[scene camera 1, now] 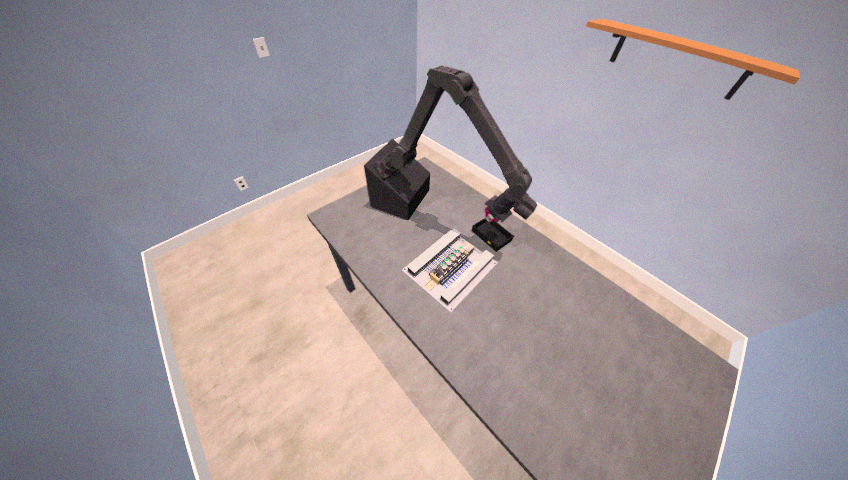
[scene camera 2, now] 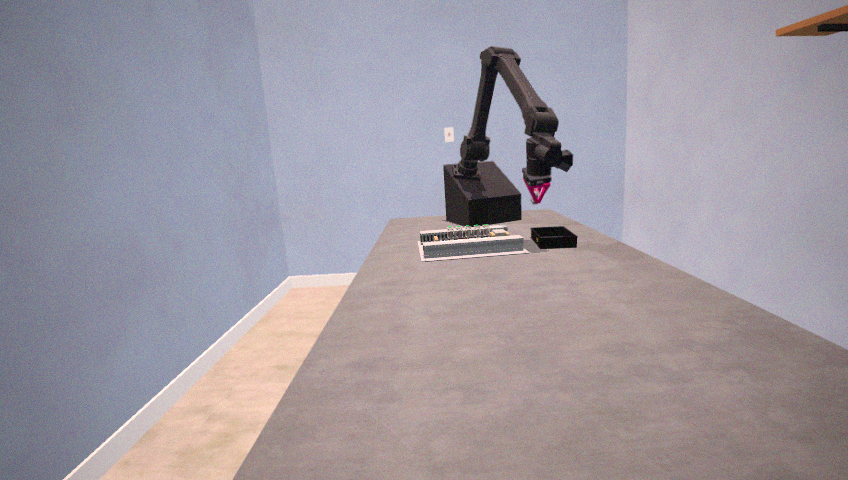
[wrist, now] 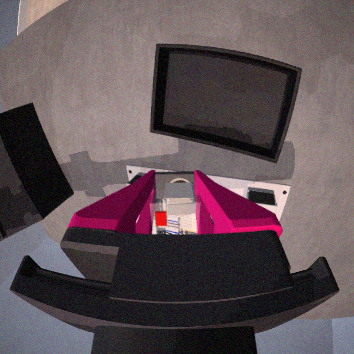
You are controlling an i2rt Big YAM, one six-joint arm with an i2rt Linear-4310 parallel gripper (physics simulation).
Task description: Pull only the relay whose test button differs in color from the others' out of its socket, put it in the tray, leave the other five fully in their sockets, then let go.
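Pixels of known places: gripper, fingertip midpoint: [scene camera 1: 489, 218] [scene camera 2: 536, 201] [wrist: 174, 177]; arm's base at its link origin: [scene camera 1: 386, 168] [scene camera 2: 465, 173].
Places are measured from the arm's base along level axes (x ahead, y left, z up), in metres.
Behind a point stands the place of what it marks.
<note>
My gripper [scene camera 1: 491, 217] {x 0.481, y 0.178, z -0.074 m} [scene camera 2: 536, 201] {x 0.481, y 0.178, z -0.074 m} [wrist: 174, 177] {x 0.481, y 0.178, z -0.074 m}, with magenta fingers, is shut on a clear-bodied relay [scene camera 2: 539, 191] [wrist: 178, 200] {x 0.494, y 0.183, z -0.044 m} with a red test button. It hangs in the air above the table near the tray's left side in the scene camera 2 view. The black tray [scene camera 1: 503, 245] {x 0.576, y 0.209, z -0.196 m} [scene camera 2: 556, 241] {x 0.576, y 0.212, z -0.188 m} [wrist: 158, 90] {x 0.420, y 0.229, z -0.184 m} lies ahead of the fingertips in the wrist view; no relay shows in it. The other relays [scene camera 1: 453, 259] {x 0.499, y -0.052, z -0.144 m} [scene camera 2: 467, 228] {x 0.504, y -0.050, z -0.145 m}, with green test buttons, stand in the socket row on the white panel [scene camera 1: 450, 306] {x 0.619, y -0.183, z -0.207 m} [wrist: 236, 187] {x 0.534, y 0.099, z -0.207 m}. Their exact seating is too small to tell.
Long grey ducts [scene camera 1: 467, 277] {x 0.587, y -0.060, z -0.167 m} [scene camera 2: 473, 246] {x 0.600, y -0.043, z -0.182 m} flank the socket row on the panel. The arm's black base block [scene camera 1: 395, 187] {x 0.086, y -0.019, z -0.047 m} [scene camera 2: 482, 199] {x 0.138, y 0.050, z -0.101 m} [wrist: 37, 160] {x 0.117, y 0.097, z -0.161 m} stands at the far end of the table [scene camera 1: 535, 333] {x 0.904, y -0.026, z -0.209 m} [scene camera 2: 505, 356] {x 1.186, y -0.063, z -0.210 m}. An orange shelf [scene camera 1: 690, 47] is on the wall.
</note>
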